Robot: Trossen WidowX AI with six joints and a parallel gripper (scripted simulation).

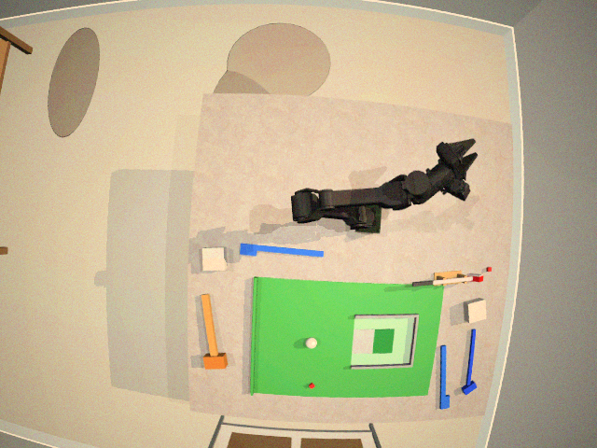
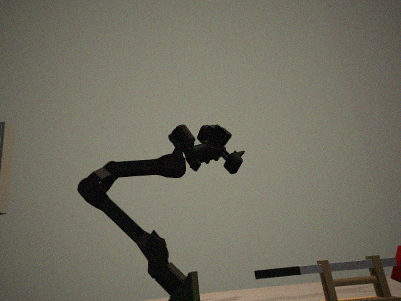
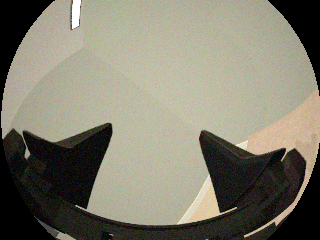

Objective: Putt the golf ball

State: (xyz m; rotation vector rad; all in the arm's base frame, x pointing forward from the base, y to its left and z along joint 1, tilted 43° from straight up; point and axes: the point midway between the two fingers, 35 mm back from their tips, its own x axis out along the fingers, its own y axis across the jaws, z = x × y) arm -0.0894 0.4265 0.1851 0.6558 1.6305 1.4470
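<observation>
The wooden stand is 43 cm below my gripper tip, 41 cm ahead of it and 11 cm to the left of it. The rest, counted from my gripper tip: white golf ball: 61 cm ahead, 44 cm to the right, 44 cm below; green mat: 63 cm ahead, 46 cm below, 30 cm to the right.
</observation>
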